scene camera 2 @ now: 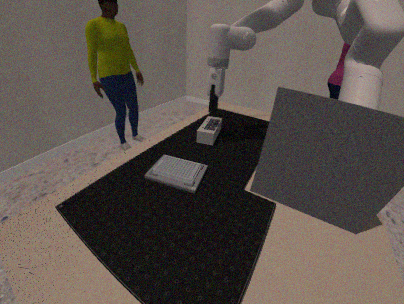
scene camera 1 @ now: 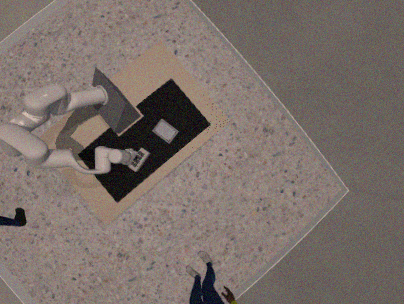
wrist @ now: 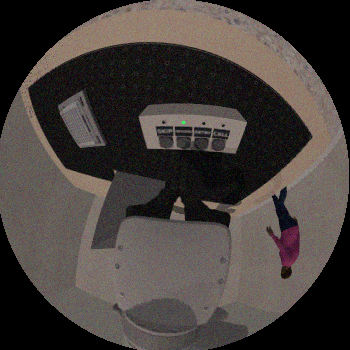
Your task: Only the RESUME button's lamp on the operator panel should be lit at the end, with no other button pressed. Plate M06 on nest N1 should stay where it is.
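Pixels of known places: gripper, fingertip midpoint: (scene camera 2: 212, 111) (scene camera 1: 135, 157) (wrist: 181, 164); arm's base, link origin: (scene camera 2: 350, 136) (scene camera 1: 102, 95).
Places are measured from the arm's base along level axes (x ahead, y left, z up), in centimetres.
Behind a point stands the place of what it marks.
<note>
The white operator panel (scene camera 1: 141, 163) {x 47.5, y -15.5, z -14.3 cm} (scene camera 2: 205, 136) {x 42.2, y -7.0, z -15.9 cm} (wrist: 147, 133) {x 42.6, y -7.8, z -14.1 cm} stands on the black mat. In the wrist view the lamp (wrist: 183, 122) {x 45.7, y -13.4, z -14.0 cm} above the second button, RESUME (wrist: 184, 143) {x 41.9, y -14.2, z -13.8 cm}, glows green; its label is blurred. The lamps above SKIP (wrist: 166, 142) {x 41.4, y -11.2, z -13.8 cm}, RETRY (wrist: 202, 143) {x 42.6, y -17.2, z -13.8 cm} and CALL (wrist: 218, 144) {x 43.2, y -19.9, z -13.8 cm} are dark. My gripper (scene camera 2: 213, 111) {x 42.9, y -13.9, z -8.1 cm} (wrist: 181, 164) {x 42.9, y -13.9, z -8.1 cm} is shut and empty, raised above the panel and apart from the buttons; its dark fingertips are hard to see in the wrist view. Light plate M06 (scene camera 1: 165, 129) {x 41.3, y 14.0, z -16.7 cm} (scene camera 2: 177, 169) {x 40.9, y 14.1, z -16.8 cm} (wrist: 78, 123) {x 42.9, y 11.2, z -16.7 cm} lies flat on nest N1 (scene camera 2: 186, 187) {x 35.5, y 17.9, z -18.2 cm}.
A grey upright board (scene camera 1: 117, 102) {x 13.7, y 4.3, z 5.4 cm} (scene camera 2: 330, 160) {x 4.8, y 9.0, z -3.1 cm} (wrist: 107, 212) {x 19.6, y 5.0, z -4.3 cm} stands beside the black mat (scene camera 1: 172, 95) {x 25.3, y 36.2, z -19.3 cm} (scene camera 2: 200, 240) {x 25.2, y 29.0, z -19.4 cm} (wrist: 150, 65) {x 53.5, y -6.6, z -19.4 cm}, near the arm's base. A person in yellow (scene camera 2: 110, 47) stands beyond the table, and a person in pink (wrist: 290, 245) shows in the wrist view.
</note>
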